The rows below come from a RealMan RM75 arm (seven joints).
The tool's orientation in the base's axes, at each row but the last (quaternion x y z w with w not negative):
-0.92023, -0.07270, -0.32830, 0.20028
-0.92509, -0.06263, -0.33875, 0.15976
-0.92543, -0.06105, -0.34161, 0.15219
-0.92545, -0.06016, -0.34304, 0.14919
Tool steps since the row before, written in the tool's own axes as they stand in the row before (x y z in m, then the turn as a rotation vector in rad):
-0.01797, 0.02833, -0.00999, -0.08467, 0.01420, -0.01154
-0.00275, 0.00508, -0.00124, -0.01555, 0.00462, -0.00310
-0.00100, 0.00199, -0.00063, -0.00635, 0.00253, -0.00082
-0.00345, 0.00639, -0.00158, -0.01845, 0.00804, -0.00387
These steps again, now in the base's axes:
-0.01214, -0.02996, -0.01344, -0.06839, -0.01791, -0.05005
-0.00171, -0.00522, -0.00217, -0.01270, -0.00551, -0.00900
-0.00071, -0.00210, -0.00067, -0.00477, -0.00272, -0.00415
-0.00222, -0.00659, -0.00262, -0.01464, -0.00902, -0.01115

